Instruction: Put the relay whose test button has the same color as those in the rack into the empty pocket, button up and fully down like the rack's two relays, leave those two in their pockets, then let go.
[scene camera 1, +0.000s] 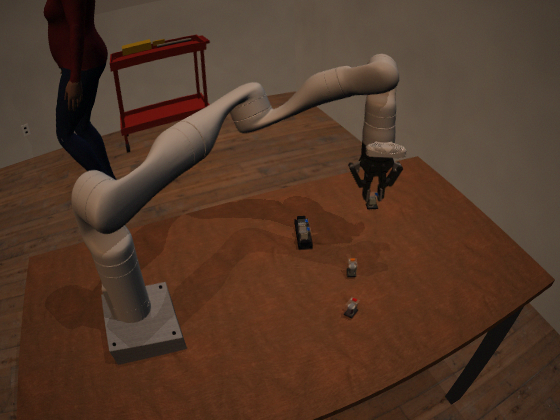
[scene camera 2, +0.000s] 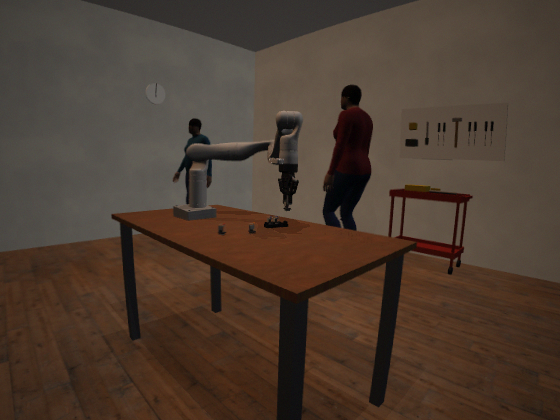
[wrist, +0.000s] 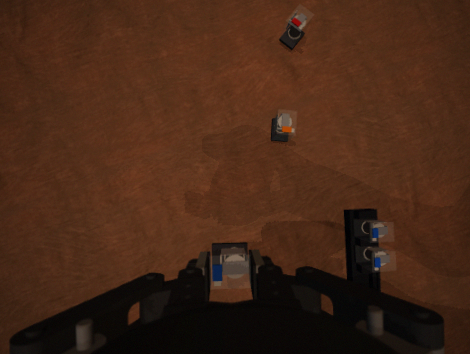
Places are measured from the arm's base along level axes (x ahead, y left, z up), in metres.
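Where they show: gripper, fingertip midpoint: (scene camera 1: 372, 200) (scene camera 2: 287, 204) (wrist: 229, 264); arm's base, origin of the base link: (scene camera 1: 131, 307) (scene camera 2: 197, 206).
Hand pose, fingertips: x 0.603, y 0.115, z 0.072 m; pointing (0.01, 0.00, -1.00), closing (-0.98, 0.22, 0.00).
Note:
Things, the pixels of their top centre, and the offset from my fingertips. Level surfaces: height alone.
- blue-button relay, middle of its top: (wrist: 230, 273) (scene camera 1: 373, 194) (scene camera 2: 287, 199) dx +0.000, dy +0.000, dz +0.018 m
- black rack, middle of its top: (wrist: 369, 255) (scene camera 1: 303, 228) (scene camera 2: 276, 221) dx -0.154, dy +0.067, dz -0.102 m
- orange-button relay, middle of its top: (wrist: 287, 122) (scene camera 1: 352, 261) (scene camera 2: 252, 223) dx -0.092, dy -0.105, dz -0.081 m
- red-button relay, middle of its top: (wrist: 300, 16) (scene camera 1: 352, 302) (scene camera 2: 221, 223) dx -0.139, dy -0.219, dz -0.081 m
- table, its level: dz -0.125 m
My gripper (scene camera 1: 373, 196) (scene camera 2: 287, 205) (wrist: 229, 264) is shut on the blue-button relay (scene camera 1: 372, 201) (scene camera 2: 287, 208) (wrist: 233, 267) and holds it upright, high above the table. This relay has a clear case and a dark base. The black rack (scene camera 1: 304, 246) (scene camera 2: 283, 225) (wrist: 350, 245) stands on the table, apart from the gripper. Two blue-button relays sit in it side by side, one (wrist: 381, 231) and the other (wrist: 382, 259). The rack's lower end in the wrist view is partly hidden by the gripper. I cannot make out the empty pocket clearly.
An orange-button relay (scene camera 1: 352, 267) (scene camera 2: 252, 228) (wrist: 285, 124) and a red-button relay (scene camera 1: 351, 307) (scene camera 2: 221, 229) (wrist: 297, 26) stand on the table (scene camera 1: 240, 370) (scene camera 2: 320, 260). A person in red (scene camera 1: 75, 35) (scene camera 2: 354, 145) stands beyond the table, near a red cart (scene camera 1: 165, 112) (scene camera 2: 430, 196).

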